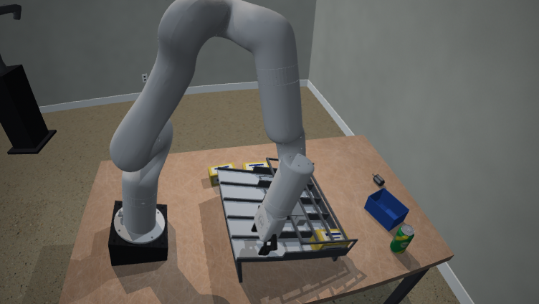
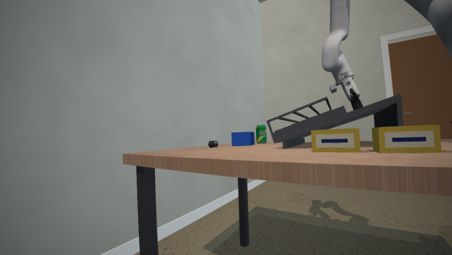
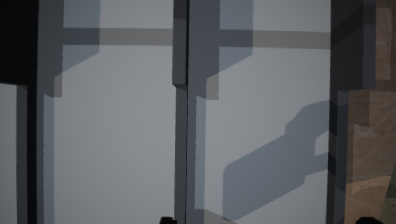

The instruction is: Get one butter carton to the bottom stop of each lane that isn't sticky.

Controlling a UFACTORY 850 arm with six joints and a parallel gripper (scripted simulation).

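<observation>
Now: hand 20 mm past the dark divider, 40 mm to the right of it and 40 mm above it. From my hand the other things lie so: small black object: 600 mm ahead, 420 mm to the left, 150 mm below.
</observation>
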